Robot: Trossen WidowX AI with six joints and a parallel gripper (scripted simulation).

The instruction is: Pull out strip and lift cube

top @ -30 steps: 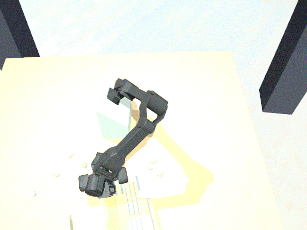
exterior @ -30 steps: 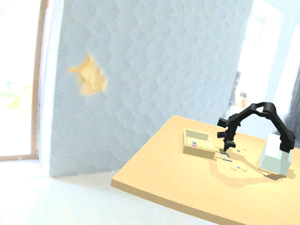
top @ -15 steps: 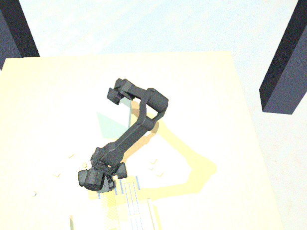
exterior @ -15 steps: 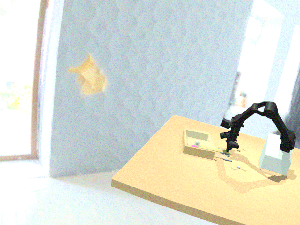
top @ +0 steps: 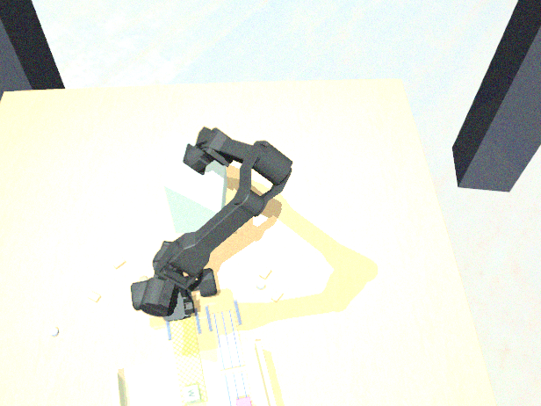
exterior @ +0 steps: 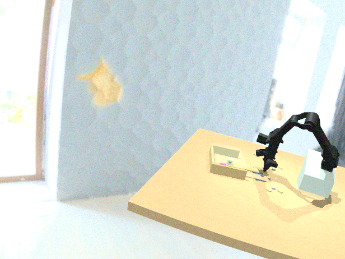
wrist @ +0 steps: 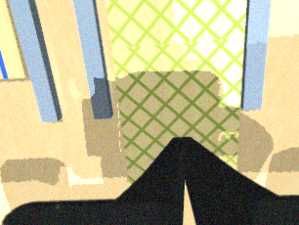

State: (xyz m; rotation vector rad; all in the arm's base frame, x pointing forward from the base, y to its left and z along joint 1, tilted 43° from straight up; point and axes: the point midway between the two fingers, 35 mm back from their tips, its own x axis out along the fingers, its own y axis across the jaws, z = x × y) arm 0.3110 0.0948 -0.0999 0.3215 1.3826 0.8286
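Now: the yellow-green cross-hatched strip 100 mm ahead of my gripper tip and 30 mm to the left of it. The rest, counted from my gripper tip: white labelled cube: 210 mm ahead, 70 mm to the left, 10 mm above.
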